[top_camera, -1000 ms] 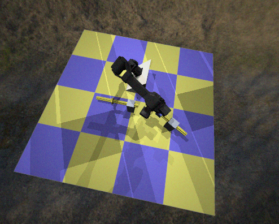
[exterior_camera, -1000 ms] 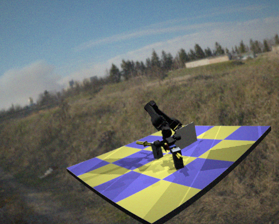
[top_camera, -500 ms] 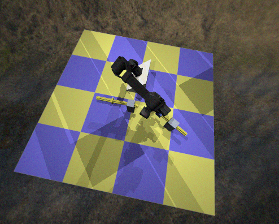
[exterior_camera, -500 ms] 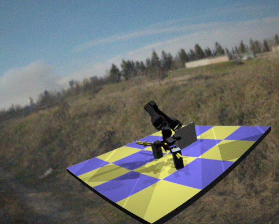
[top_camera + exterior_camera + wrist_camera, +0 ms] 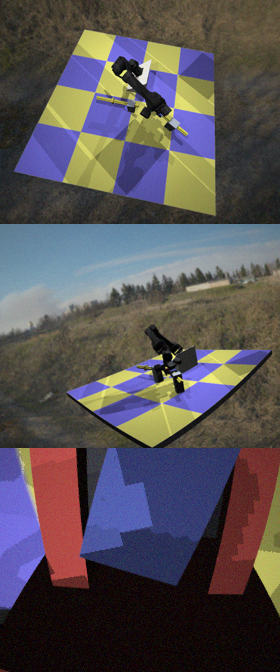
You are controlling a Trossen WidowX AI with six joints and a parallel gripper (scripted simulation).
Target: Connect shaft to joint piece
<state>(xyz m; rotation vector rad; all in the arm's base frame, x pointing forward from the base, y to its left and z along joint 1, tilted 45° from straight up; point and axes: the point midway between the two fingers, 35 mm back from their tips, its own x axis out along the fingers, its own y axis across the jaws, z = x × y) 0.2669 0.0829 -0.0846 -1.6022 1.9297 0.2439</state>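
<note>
Now: gripper tip 4 cm below the red joint piece, 3 cm to the right of it and 1 cm short of it.
</note>
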